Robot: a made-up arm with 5 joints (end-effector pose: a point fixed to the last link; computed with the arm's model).
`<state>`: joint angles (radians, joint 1 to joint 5).
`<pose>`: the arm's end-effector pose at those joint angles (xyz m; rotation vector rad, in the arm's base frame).
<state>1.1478 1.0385 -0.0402 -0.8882 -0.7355</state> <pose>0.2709 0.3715 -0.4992 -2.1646 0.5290 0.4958</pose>
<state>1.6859 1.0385 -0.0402 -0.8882 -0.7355</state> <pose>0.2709 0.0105 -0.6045 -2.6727 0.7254 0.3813</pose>
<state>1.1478 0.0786 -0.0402 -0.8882 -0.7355</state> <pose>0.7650 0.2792 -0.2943 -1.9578 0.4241 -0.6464</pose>
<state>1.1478 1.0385 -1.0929 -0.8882 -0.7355</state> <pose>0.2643 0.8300 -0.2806 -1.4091 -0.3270 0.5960</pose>
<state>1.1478 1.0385 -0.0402 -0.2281 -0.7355</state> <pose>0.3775 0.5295 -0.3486 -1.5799 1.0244 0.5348</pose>
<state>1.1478 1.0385 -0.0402 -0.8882 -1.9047</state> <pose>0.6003 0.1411 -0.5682 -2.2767 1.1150 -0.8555</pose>
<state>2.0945 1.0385 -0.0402 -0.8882 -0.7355</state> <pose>0.2709 -0.2713 -0.5505 2.9647 -0.8597 -0.2469</pose>
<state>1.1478 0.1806 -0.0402 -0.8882 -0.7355</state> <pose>0.7257 0.2978 -0.3356 -1.9970 0.4390 -0.5302</pose>
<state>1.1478 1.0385 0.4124 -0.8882 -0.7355</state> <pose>0.1943 0.1636 -0.4502 -2.4223 0.9598 0.4051</pose>
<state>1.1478 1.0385 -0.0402 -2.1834 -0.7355</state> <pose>0.4381 -0.0373 -0.5963 -2.9636 -0.8320 0.2571</pose>
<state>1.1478 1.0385 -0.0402 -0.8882 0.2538</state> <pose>0.0558 0.2788 -0.2379 -1.6323 -0.0300 1.4311</pose>
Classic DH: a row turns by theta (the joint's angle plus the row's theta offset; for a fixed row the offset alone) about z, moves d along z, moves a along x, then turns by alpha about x. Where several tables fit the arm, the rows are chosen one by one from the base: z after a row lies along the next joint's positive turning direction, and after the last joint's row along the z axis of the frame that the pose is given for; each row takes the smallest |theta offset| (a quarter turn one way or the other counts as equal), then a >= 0, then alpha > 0; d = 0 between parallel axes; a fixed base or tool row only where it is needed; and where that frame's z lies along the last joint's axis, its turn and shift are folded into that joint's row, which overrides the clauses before.
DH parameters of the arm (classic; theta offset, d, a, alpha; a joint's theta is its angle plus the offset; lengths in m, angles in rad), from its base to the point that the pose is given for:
base (fixed): -1.5708 0.1026 0 1.5708
joint 1: 0 -0.3021 -0.1143 -1.5708
joint 2: 1.5708 0.3345 0.0464 -1.5708
joint 3: 1.5708 -0.0403 0.3451 1.5708
joint 4: 0 0.2065 -0.045 1.5708
joint 5: -1.5708 -0.1646 0.0275 1.5708
tool (fixed): 3.1416 0.3685 0 0

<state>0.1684 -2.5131 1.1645 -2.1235 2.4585</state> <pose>0.3222 0.5830 0.2071 -0.6036 -0.6131 -0.1715</pose>
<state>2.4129 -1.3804 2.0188 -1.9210 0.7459</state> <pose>0.3924 -0.0194 -0.7895 -1.9615 1.0978 -0.5565</pose>
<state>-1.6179 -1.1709 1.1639 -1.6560 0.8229</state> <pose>0.3198 -0.2292 0.7303 0.9837 0.2425 0.7056</pose>
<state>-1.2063 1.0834 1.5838 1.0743 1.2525</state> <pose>0.3314 -0.4566 0.2758 1.1823 0.2793 0.2016</pose>
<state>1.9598 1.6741 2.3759 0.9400 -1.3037</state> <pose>0.4257 0.1453 0.3745 0.5855 -0.5477 2.3881</pose>
